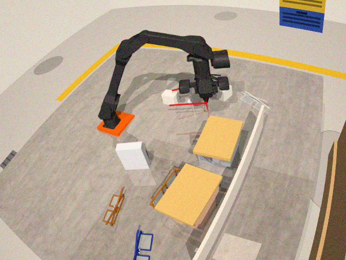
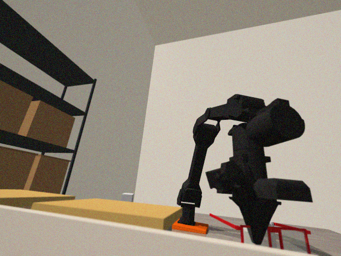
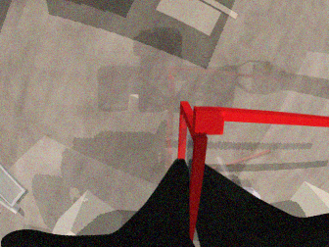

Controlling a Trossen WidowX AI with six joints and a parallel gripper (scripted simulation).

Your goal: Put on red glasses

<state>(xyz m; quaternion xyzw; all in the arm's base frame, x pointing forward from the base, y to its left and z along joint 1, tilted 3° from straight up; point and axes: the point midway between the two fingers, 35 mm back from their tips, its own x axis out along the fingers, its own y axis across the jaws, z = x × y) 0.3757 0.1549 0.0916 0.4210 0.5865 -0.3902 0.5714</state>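
Right now my gripper tip is 90 mm past the white post, 50 mm to the right of it and 40 mm above it. From my gripper tip the other things lie so: cream wall (210 mm ahead, 320 mm to the right, 10 mm below).
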